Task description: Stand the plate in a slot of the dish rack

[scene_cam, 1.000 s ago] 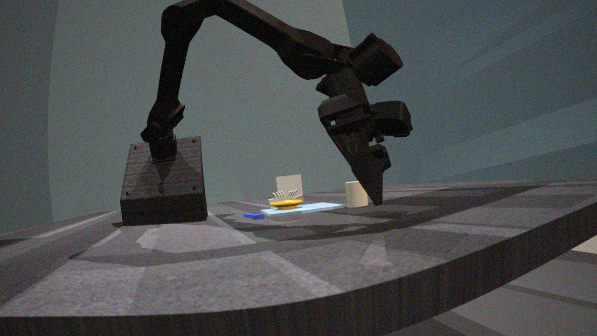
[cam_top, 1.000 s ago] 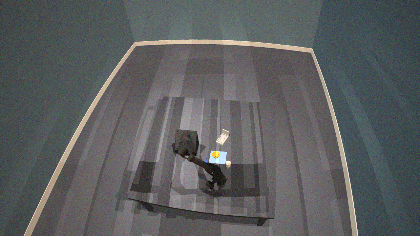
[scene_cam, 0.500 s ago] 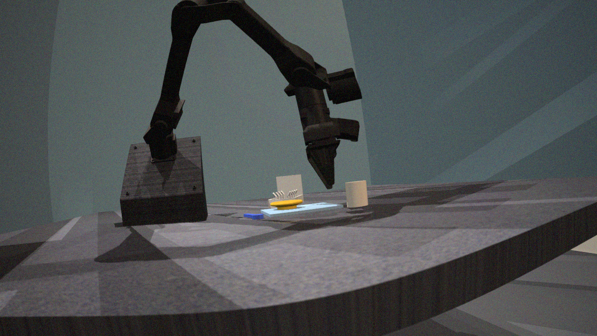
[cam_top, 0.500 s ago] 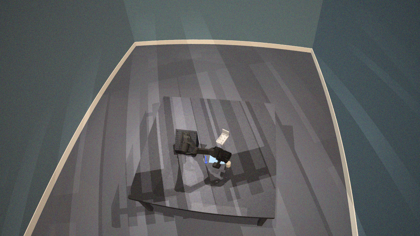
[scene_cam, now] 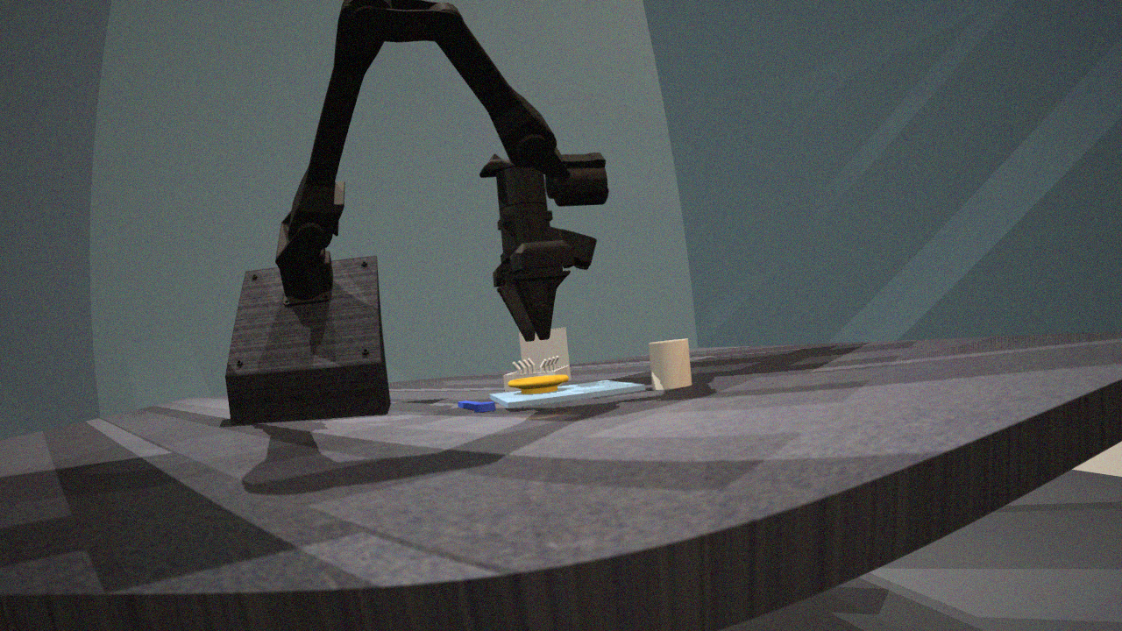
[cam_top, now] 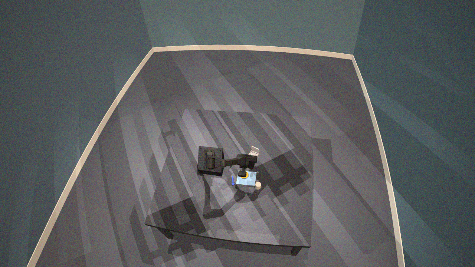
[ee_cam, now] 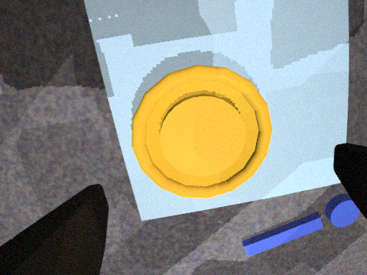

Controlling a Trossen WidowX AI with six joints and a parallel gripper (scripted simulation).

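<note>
Now: the yellow plate 5 cm below my gripper tip. Round my gripper tip: blue spoon (9 cm behind, 7 cm to the right, 6 cm below); light blue mat (6 cm below, 2 cm to the right, 2 cm ahead); cream cup (12 cm ahead, 9 cm to the right, 4 cm below).
</note>
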